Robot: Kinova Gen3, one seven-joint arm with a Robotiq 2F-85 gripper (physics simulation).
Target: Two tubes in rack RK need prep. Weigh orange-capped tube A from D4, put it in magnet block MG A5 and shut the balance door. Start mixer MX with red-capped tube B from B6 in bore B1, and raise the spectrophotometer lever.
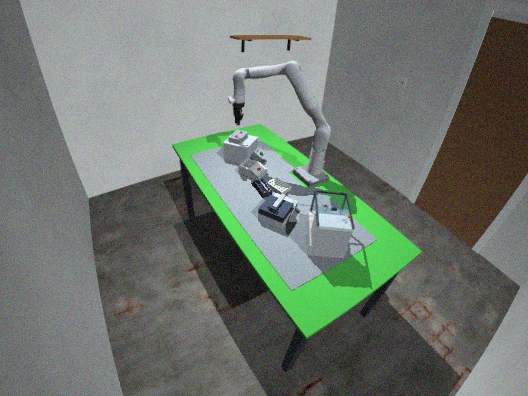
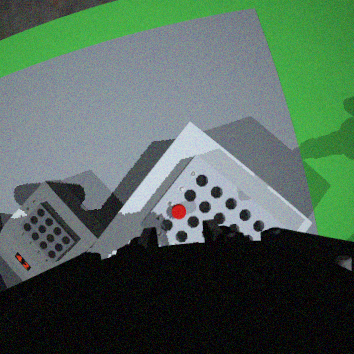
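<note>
My gripper (image 1: 238,122) (image 2: 180,239) is partly open and empty, above the white box unit (image 1: 240,149) with a bored block on top, which looks like mixer MX. The red-capped tube B (image 2: 178,211) stands in that block, in the first row of bores, second from the near end; its cap is clear of the fingers. The glass-framed balance (image 1: 332,235) stands at the near right, with a small orange spot by its frame; its door state is unclear. Pale rack RK (image 1: 278,185) and a dark block (image 1: 260,188), probably MG, stand mid-table. Tube A and the spectrophotometer lever cannot be made out.
A grey unit with a holed block and a red display (image 1: 253,169) (image 2: 22,261) stands beside the mixer. A small unit with a green mark (image 1: 261,153) is behind it. A dark-topped unit (image 1: 276,212) with a pale bar stands left of the balance.
</note>
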